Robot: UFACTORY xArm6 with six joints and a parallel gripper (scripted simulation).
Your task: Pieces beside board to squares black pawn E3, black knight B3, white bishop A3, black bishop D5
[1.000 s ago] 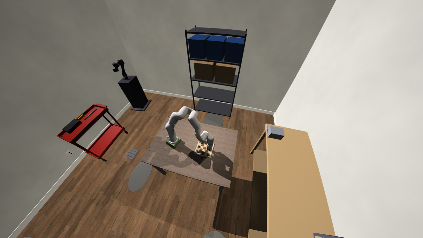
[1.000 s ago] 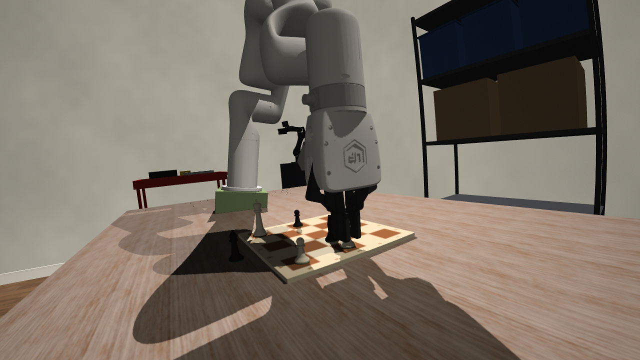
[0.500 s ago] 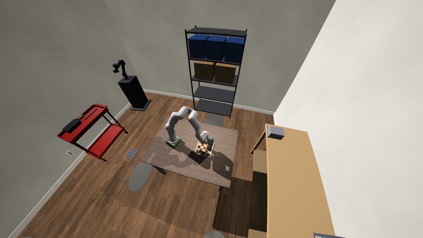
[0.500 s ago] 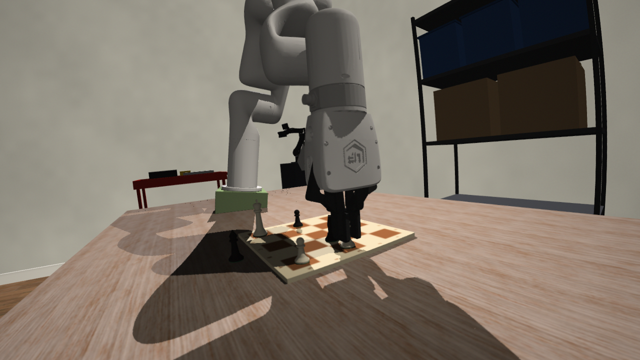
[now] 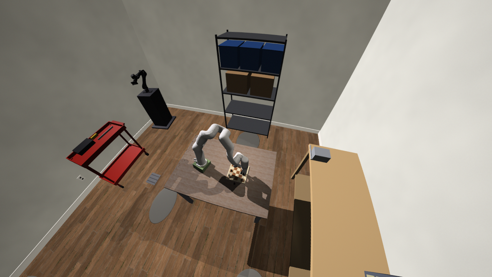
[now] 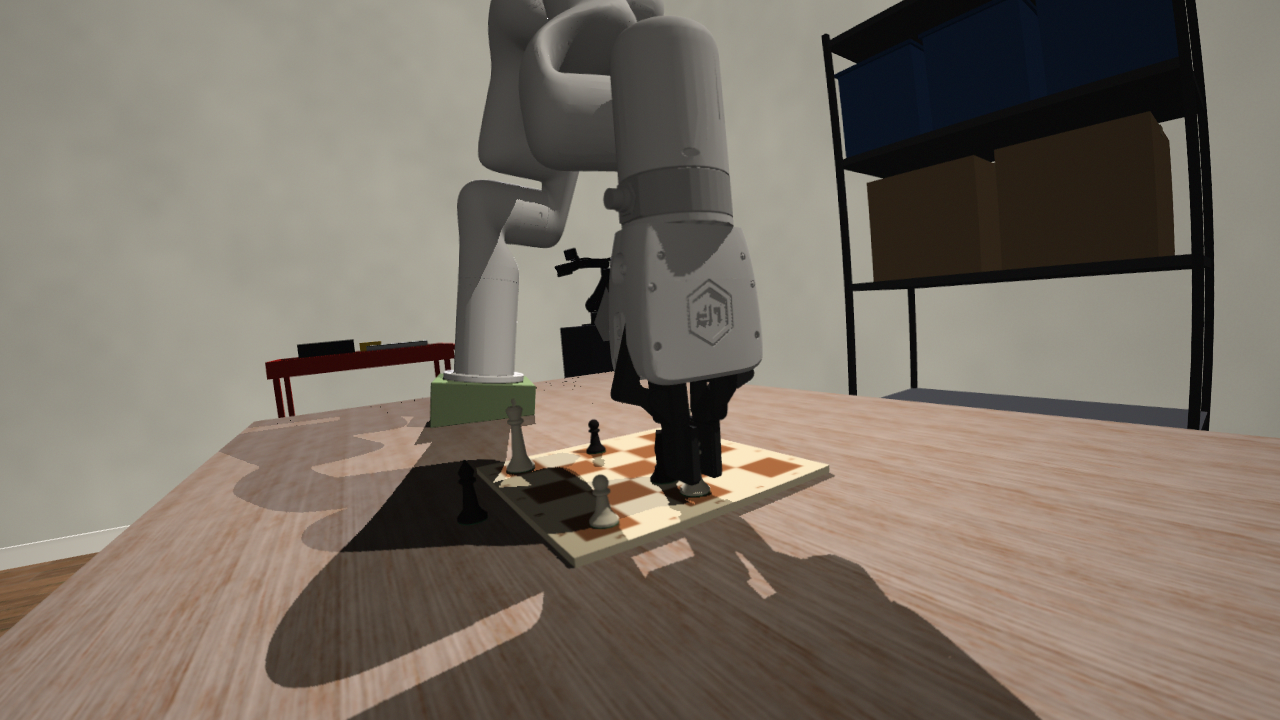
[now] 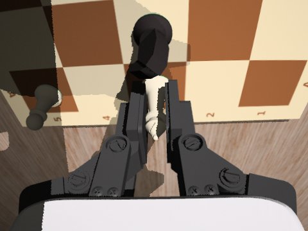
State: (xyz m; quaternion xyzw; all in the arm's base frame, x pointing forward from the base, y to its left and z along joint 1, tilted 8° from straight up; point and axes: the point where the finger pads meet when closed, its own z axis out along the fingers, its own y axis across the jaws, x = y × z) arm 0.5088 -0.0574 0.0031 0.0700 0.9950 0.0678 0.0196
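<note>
Now: the white rook 10 mm below my hand. From my hand the other things lie so: chessboard (80 mm behind, 30 mm below, 10 mm to the left); white pawn (70 mm to the right, 20 mm below, 10 mm behind); tall black piece (40 mm behind, 20 mm below).
</note>
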